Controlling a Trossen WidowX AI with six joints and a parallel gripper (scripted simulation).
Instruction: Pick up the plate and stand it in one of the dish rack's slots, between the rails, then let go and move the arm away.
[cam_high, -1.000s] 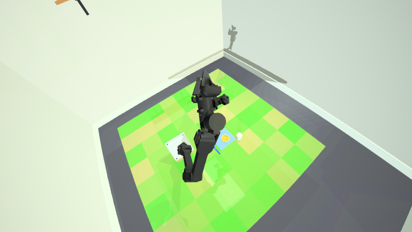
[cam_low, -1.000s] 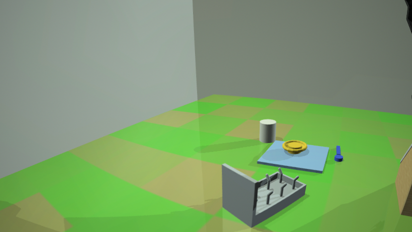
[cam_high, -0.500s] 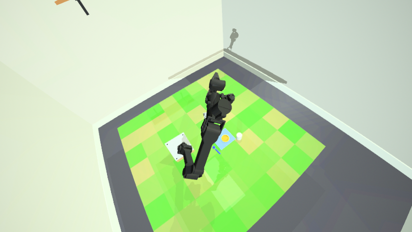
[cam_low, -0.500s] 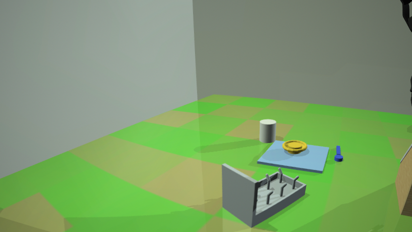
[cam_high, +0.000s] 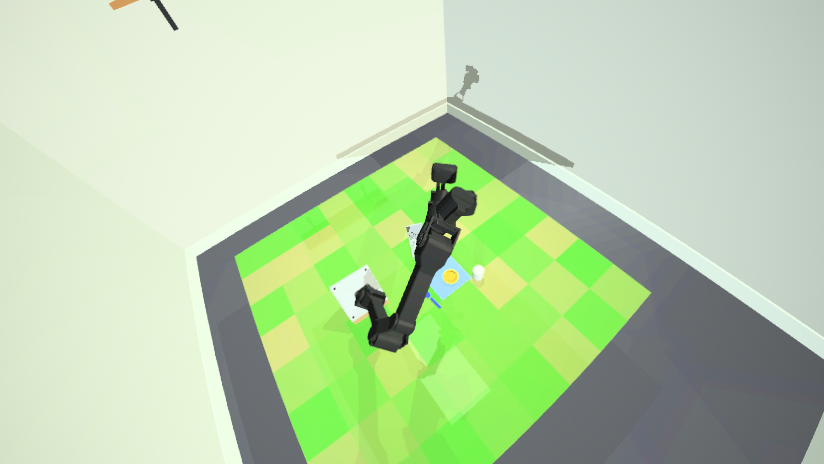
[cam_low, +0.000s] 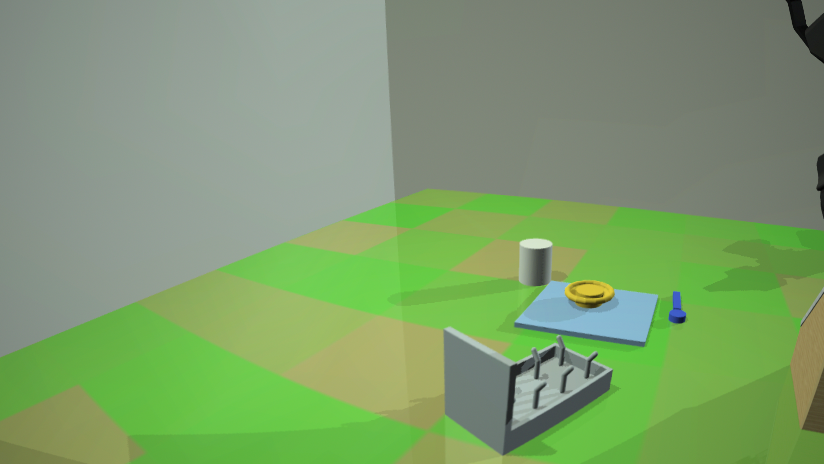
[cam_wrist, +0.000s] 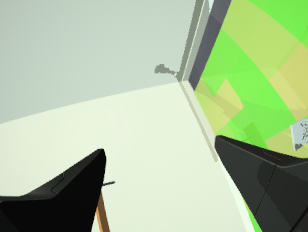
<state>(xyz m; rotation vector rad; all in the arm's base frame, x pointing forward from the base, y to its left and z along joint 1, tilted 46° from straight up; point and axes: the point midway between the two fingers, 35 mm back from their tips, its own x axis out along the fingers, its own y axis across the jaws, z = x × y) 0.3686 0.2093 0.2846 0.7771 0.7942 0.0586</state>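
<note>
Now: gripper tip 44 cm above the yellow plate, 8 cm to the left of it and 6 cm past it. From my gripper tip the other things lie so: grey dish rack 43 cm below, 13 cm to the left, 7 cm behind; then white cylinder cup 43 cm below, 14 cm to the right, 3 cm ahead; then light blue mat 45 cm below, 7 cm to the right, 7 cm behind.
</note>
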